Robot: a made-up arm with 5 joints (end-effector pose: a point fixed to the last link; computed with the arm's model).
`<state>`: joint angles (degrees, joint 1 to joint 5).
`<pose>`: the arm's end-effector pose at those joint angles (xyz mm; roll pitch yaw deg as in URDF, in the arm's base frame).
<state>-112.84 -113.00 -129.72 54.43 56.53</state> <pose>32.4 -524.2 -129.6 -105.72 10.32 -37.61</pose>
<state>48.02 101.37 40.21 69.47 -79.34</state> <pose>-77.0 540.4 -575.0 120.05 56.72 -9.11</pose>
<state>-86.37 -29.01 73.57 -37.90 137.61</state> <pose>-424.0 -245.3 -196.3 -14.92 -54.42 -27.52</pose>
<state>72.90 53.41 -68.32 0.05 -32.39</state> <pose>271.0 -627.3 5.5 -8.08 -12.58 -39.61</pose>
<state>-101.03 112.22 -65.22 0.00 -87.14</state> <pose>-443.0 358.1 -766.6 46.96 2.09 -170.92</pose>
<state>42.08 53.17 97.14 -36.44 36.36</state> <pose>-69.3 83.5 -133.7 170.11 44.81 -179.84</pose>
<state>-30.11 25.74 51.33 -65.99 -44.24</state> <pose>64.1 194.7 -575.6 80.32 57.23 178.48</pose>
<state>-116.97 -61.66 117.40 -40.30 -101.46</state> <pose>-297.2 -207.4 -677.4 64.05 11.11 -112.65</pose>
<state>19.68 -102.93 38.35 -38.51 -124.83</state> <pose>439.7 320.4 278.1 -60.29 47.33 51.70</pose>
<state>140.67 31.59 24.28 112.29 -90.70</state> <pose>-252.8 -473.1 -474.4 104.53 -31.95 -167.22</pose>
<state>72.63 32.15 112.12 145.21 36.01</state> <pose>340.8 349.4 32.9 -47.12 11.54 77.85</pose>
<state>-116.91 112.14 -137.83 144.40 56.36</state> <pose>-441.7 39.5 -243.3 138.36 11.34 160.57</pose>
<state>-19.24 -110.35 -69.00 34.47 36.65</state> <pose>-446.1 -80.2 125.7 -151.52 -20.30 -129.11</pose>
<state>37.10 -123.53 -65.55 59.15 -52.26</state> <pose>-566.5 727.2 -111.9 -142.11 50.08 103.70</pose>
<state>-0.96 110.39 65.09 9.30 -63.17</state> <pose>-612.7 226.3 -101.4 -179.86 10.33 117.43</pose>
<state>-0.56 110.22 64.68 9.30 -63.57</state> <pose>-612.1 232.8 -108.3 179.54 10.59 116.53</pose>
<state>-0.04 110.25 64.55 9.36 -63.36</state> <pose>-609.9 237.2 -109.4 179.51 10.69 116.21</pose>
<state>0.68 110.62 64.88 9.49 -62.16</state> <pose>-605.0 238.3 -100.8 -179.57 10.49 116.83</pose>
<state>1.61 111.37 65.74 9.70 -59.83</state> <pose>-596.5 235.3 -81.2 -177.62 9.84 118.52</pose>
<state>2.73 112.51 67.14 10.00 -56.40</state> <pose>-582.9 228.2 -50.9 -174.72 8.51 121.23</pose>
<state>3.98 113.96 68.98 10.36 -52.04</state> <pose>-563.1 217.3 -12.8 -171.27 6.32 124.73</pose>
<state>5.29 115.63 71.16 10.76 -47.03</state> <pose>-536.1 203.1 29.5 -167.69 3.16 128.66</pose>
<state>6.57 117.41 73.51 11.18 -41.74</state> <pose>-502.9 186.7 71.5 -164.44 -0.84 132.65</pose>
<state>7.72 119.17 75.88 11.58 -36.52</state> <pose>-465.6 169.2 109.2 -161.84 -5.35 136.44</pose>
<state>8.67 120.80 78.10 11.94 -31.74</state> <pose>-427.8 151.9 139.8 -160.00 -9.93 139.83</pose>
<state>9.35 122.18 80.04 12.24 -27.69</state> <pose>-393.4 136.3 162.5 -158.88 -14.10 142.73</pose>
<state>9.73 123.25 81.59 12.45 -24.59</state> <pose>-365.7 123.4 177.8 -158.30 -17.49 145.05</pose>
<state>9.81 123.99 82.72 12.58 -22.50</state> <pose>-346.1 113.7 187.5 -158.03 -19.93 146.78</pose>
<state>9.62 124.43 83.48 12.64 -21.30</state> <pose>-334.3 106.6 193.3 -157.90 -21.46 147.99</pose>
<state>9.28 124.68 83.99 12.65 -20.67</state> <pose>-327.6 101.4 197.0 -157.81 -22.40 148.85</pose>
